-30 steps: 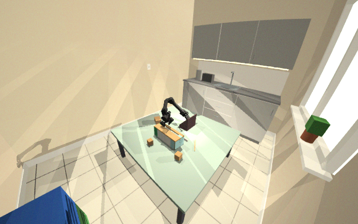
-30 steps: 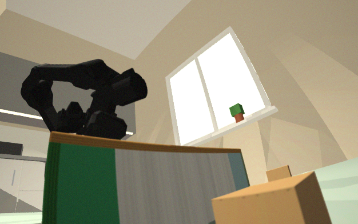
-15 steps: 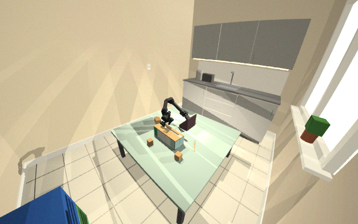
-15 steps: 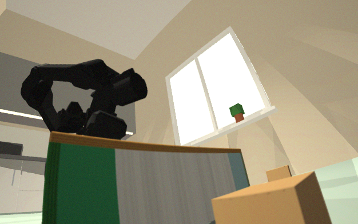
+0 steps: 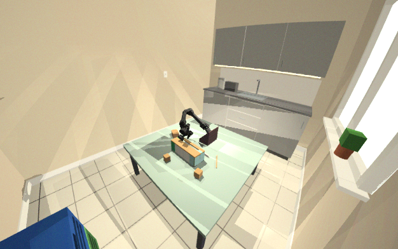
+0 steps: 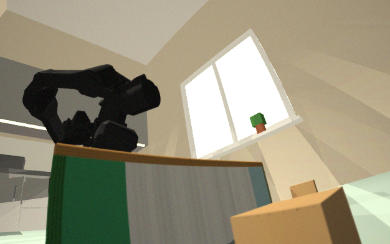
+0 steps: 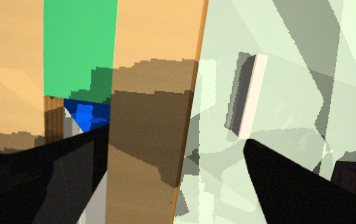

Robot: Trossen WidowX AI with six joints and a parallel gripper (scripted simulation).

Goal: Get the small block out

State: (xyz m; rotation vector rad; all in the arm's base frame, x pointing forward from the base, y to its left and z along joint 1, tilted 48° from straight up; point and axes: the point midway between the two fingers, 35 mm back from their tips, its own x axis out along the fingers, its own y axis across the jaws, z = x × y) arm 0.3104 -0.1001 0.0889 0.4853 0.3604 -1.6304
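Now: the small blue block 50 mm ahead of my gripper tip and 20 mm to the right of it. The rest, counted from my gripper tip: thin stick: 30 mm behind, 430 mm to the left, 90 mm below; box: 50 mm ahead, 120 mm to the left, 30 mm below.
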